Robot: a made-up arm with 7 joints.
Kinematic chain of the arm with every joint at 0, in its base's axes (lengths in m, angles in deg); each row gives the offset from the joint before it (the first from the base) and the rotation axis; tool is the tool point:
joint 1: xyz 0 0.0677 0 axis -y
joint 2: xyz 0 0.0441 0 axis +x
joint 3: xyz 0 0 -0.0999 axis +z
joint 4: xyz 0 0 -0.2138 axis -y
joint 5: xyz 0 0 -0.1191 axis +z
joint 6: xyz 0 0 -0.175 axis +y
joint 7: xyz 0 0 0 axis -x
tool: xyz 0 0 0
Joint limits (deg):
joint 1: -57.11..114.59
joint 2: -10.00..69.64
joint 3: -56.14..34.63
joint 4: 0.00..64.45
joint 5: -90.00..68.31
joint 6: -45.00..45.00
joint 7: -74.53..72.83
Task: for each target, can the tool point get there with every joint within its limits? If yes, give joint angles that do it. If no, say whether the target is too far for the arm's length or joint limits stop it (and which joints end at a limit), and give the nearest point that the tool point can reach.
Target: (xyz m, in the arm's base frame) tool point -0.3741 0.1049 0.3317
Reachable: no: joint limits stop it (at a limit: joint 1, joint 2, joint 4) | nearest point -0.0485 0.5598 0.2479 | short by 0.566 m
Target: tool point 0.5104 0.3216 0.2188
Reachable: yes | joints 100.38 21.80 -2.92 24.81 -22.58 -20.77 27.29
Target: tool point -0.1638 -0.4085 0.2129
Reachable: no: joint limits stop it (at a limit: joint 1, joint 2, joint 3, joint 4) | nearest point 0.2982 -0.1817 0.2990 | short by 0.522 m
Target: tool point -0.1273 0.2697 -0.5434
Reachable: yes | joints -29.38 9.97 21.96 34.80 18.07 30.79 -56.55
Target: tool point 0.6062 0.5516 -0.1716
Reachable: no: too far | nearest point 0.4795 0.4597 -0.1357 | short by 0.161 m
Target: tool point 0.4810 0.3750 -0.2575
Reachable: yes | joints 58.51 29.18 -48.41 9.35 56.06 -9.43 -50.47
